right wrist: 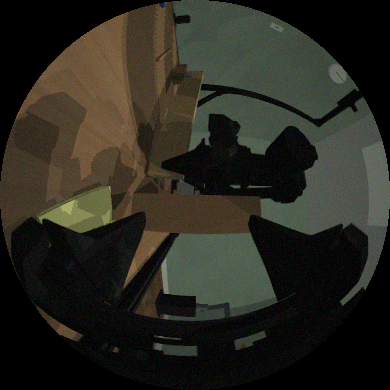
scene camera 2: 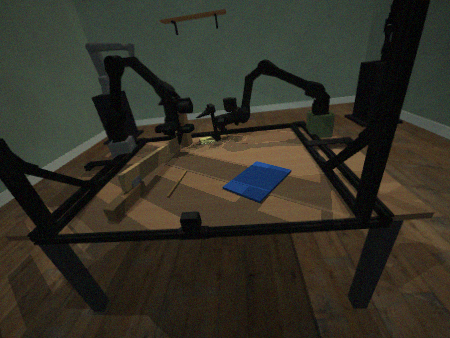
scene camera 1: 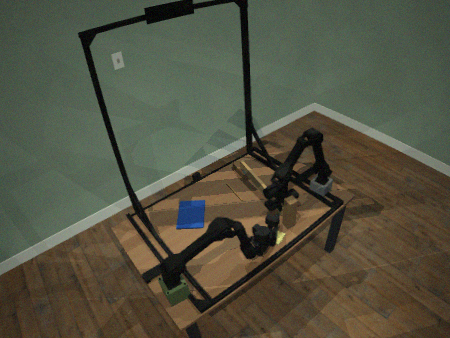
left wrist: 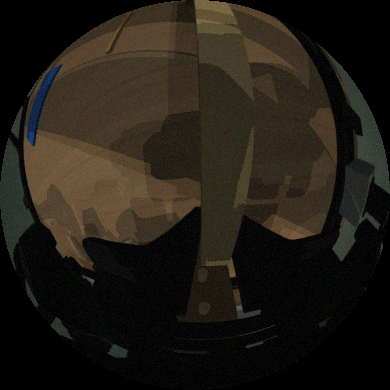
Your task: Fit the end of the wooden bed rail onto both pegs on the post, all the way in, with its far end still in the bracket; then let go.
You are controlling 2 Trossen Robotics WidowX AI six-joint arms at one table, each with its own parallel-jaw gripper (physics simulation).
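Frame: origin at the left arm's base, x right, y ahead, z up, level; centimetres.
Seen in the pictures: left gripper, fingertip midpoint: (right wrist: 162,167) (scene camera 2: 178,144) (scene camera 1: 281,210) (left wrist: 212,211); right gripper, fingertip midpoint: (right wrist: 198,219) (scene camera 2: 198,126) (left wrist: 123,305); left arm's base, link origin: (scene camera 2: 120,139) (scene camera 1: 321,180); right arm's base, link origin: (scene camera 2: 320,113) (scene camera 1: 172,281).
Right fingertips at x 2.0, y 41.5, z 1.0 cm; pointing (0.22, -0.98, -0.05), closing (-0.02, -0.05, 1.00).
Note:
Offsets run from my right fingertips to a thing's middle. "*": to the spot under its first point.
The wooden bed rail @[dy -17.7, dx +24.5, dz -3.3 cm] (scene camera 1: 254,176) (scene camera 2: 150,164) (left wrist: 222,150) (right wrist: 177,117) runs from the upright wooden post @[* dy -5.3, dx -3.2, dz +3.1 cm] (scene camera 1: 289,212) (left wrist: 220,292) (right wrist: 200,214) toward the bracket block @[dy -25.0, dx +45.8, dz -5.8 cm] (scene camera 2: 120,206) at its far end; how it sits there is unclear. In the left wrist view both round pegs, the upper peg @[* dy -9.3, dx +1.7, dz -3.0 cm] (left wrist: 202,274) and the lower peg @[* dy -9.3, dx +1.7, dz +0.0 cm] (left wrist: 204,307), show on the post beyond the rail's end. The right wrist view shows a gap between rail and post. My left gripper (left wrist: 212,211) is shut on the rail near that end. My right gripper (right wrist: 198,219) is open, facing the post, nothing between its fingers.
A blue panel @[dy +19.9, dx +44.2, dz -8.8 cm] (scene camera 1: 191,214) (scene camera 2: 257,181) (left wrist: 42,107) lies on the table. A thin stick @[dy -8.9, dx +37.7, dz -8.8 cm] (scene camera 1: 234,192) (scene camera 2: 177,183) (left wrist: 119,33) lies beside the rail. A yellow-green block @[dy +3.4, dx -1.7, dz -8.6 cm] (scene camera 1: 281,237) (scene camera 2: 206,141) (right wrist: 82,210) is near the right gripper. Black frame bars edge the table.

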